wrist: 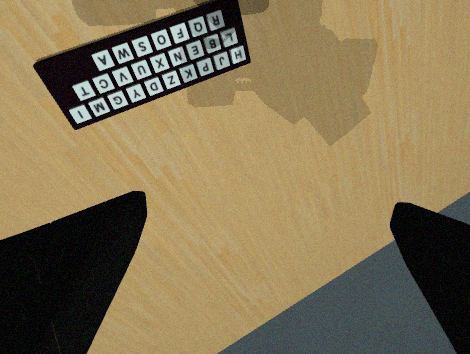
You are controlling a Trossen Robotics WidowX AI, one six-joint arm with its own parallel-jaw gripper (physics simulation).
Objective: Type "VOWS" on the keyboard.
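Places are measured from the arm's base along level axes (x left, y back, z up), in centimetres.
Pixels of known places: gripper, fingertip midpoint: (268, 208).
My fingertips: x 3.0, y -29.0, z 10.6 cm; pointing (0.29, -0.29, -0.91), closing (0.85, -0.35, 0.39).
Note:
Ahead of a thing's pixels: the offset from my fingertips to its top centre. "*": to the spot under its first point. Level surfaces: height alone.
A black keyboard @[* dz -24.3, dx -8.5, dy +3.3 cm] (60, 75) with pale square keys lies on the table in the upper left of the wrist view, its letters upside down and tilted. The V key @[dz -23.8, dx -3.6, dy +1.0 cm] (123, 77) and the O key @[dz -23.8, dx +1.3, dy +2.4 cm] (160, 39) show, as do the W key @[dz -23.8, dx -2.5, dy +2.8 cm] (122, 52) and the S key @[dz -23.8, dx -0.6, dy +2.6 cm] (142, 46). W, S and O are in the far row; V is in the middle row. My gripper (268, 208) is open with nothing between its black fingers. In the view its fingertips are below the keyboard and apart from it.
The wooden table @[dz -25.4 cm] (240, 175) fills much of the view. Its edge runs diagonally at the lower right, with a blue-grey surface (340, 305) beyond it. Shadows of the arm fall on the table at the top and over the keyboard's right end.

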